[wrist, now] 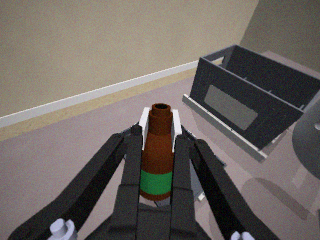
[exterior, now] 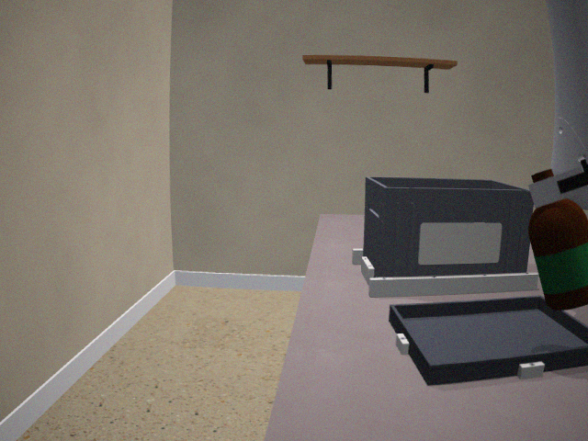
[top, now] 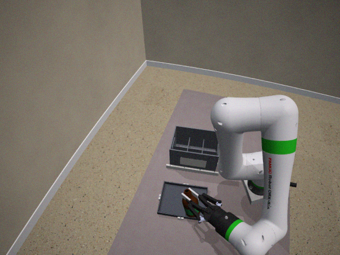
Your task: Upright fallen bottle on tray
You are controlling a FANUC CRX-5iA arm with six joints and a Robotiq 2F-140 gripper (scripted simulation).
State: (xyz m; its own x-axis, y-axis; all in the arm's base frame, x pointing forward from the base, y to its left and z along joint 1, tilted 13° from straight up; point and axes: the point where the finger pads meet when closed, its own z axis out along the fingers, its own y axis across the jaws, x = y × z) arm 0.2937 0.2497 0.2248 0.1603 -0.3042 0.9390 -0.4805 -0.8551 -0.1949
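The bottle lies 6 cm below my hand. Round my hand: tray: 20 cm below, 5 cm to the right, 5 cm ahead; then crate: 35 cm to the right, 13 cm below, 9 cm ahead.
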